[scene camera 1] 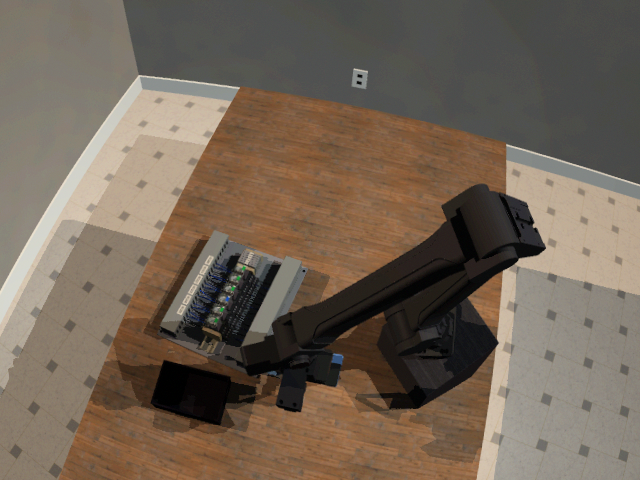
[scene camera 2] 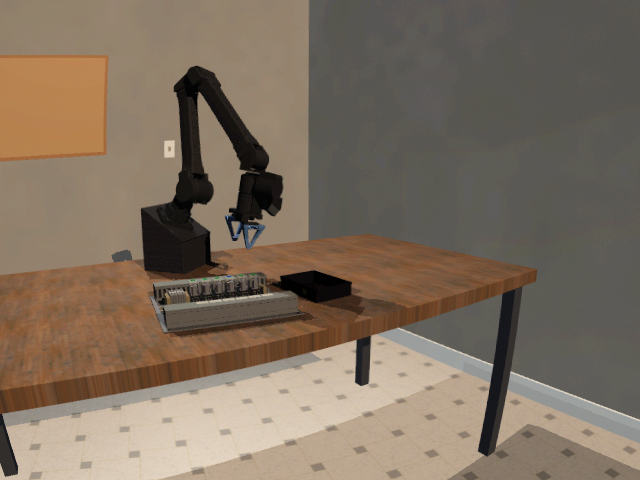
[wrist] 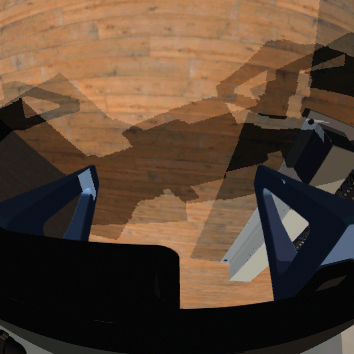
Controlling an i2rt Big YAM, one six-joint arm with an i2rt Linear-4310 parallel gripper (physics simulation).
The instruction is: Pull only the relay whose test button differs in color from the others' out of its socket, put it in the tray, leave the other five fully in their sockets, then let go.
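Seen in the pictures: gripper, fingertip midpoint: (scene camera 2: 241, 244) (wrist: 175, 173); arm's base at its link origin: (scene camera 1: 436, 328) (scene camera 2: 173, 220).
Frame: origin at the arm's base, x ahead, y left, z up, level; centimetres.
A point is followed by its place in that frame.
The relay with the blue test button (scene camera 1: 227, 299) @[x 46.8, y 0.6, z -8.7 cm] (scene camera 2: 229, 276) @[x 47.0, y 0.5, z -8.7 cm] stands in the row on the grey panel (scene camera 1: 276, 294) @[x 36.7, y -5.2, z -11.3 cm] (scene camera 2: 232, 311) (wrist: 245, 272) @[x 35.5, y -12.0, z -11.3 cm], third from the tray end. The other relays, such as the green-button relay (scene camera 1: 216, 320) (scene camera 2: 193, 281) at one end of the row, have green buttons. All look seated. The black tray (scene camera 1: 186, 413) @[x 47.7, y 29.3, z -12.0 cm] (scene camera 2: 336, 293) @[x 56.8, y 24.8, z -14.2 cm] is on the table beyond the panel's end and looks empty. My gripper (scene camera 1: 305, 369) @[x 23.9, y 14.1, z -5.9 cm] (scene camera 2: 242, 243) @[x 23.9, y 14.1, z -5.9 cm] (wrist: 175, 173) @[x 23.9, y 14.1, z -5.9 cm] is open and empty, high above the table between panel and arm base. In the wrist view the relays do not show.
Grey wire ducts flank the relay row; the near duct (scene camera 1: 289, 273) @[x 35.3, y -11.6, z -11.3 cm] lies between the relays and the arm base (scene camera 1: 444, 356) @[x -2.9, y 5.9, z -0.2 cm] (scene camera 2: 173, 242) @[x 8.6, y -2.8, z -5.8 cm]. A tan end block (scene camera 1: 211, 331) @[x 48.5, y 8.3, z -11.6 cm] stands at the row's tray end. Wooden table (scene camera 1: 330, 170) @[x 34.3, y -50.1, z -15.6 cm] (scene camera 2: 413, 263) @[x 39.3, y 69.7, z -15.6 cm] (wrist: 125, 45) @[x 18.5, y 19.3, z -15.6 cm] lies under everything.
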